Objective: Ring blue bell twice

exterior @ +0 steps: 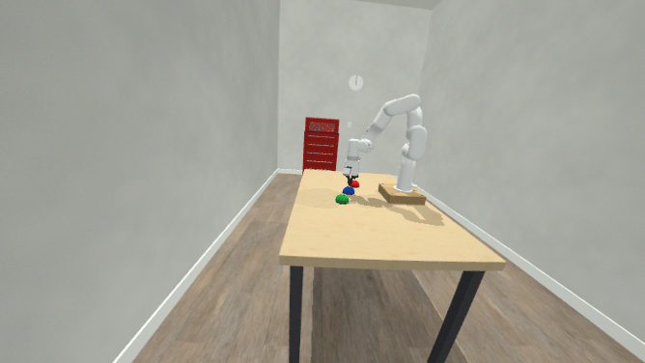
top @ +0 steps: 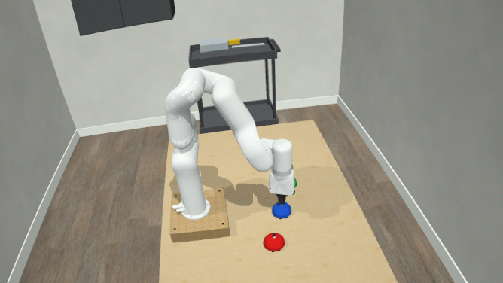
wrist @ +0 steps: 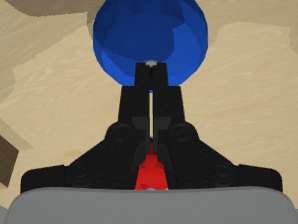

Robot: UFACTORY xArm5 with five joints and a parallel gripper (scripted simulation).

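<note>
My gripper is now 40 mm above the blue bell. From my hand the other things lie so: green bell (150 mm to the left, 90 mm ahead, 40 mm below); then red bell (150 mm to the right, 90 mm behind, 40 mm below).
</note>
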